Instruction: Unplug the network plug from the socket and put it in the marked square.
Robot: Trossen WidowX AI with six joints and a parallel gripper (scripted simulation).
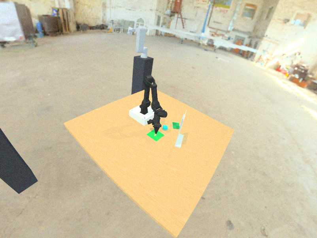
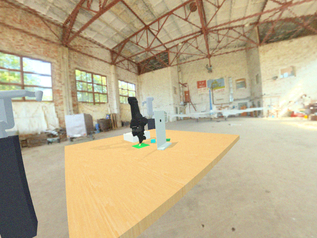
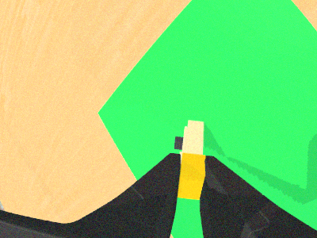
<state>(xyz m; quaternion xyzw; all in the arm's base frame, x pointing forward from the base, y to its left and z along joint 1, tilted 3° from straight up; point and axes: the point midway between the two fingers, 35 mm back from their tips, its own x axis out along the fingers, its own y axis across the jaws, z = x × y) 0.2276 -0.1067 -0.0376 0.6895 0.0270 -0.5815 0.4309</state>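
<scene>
My gripper tip is now right at the network plug. From my gripper tip the other things lie so: white upright panel (19 cm ahead, 11 cm above, 9 cm to the left); green marked square (2 cm below, 1 cm to the left).
</scene>
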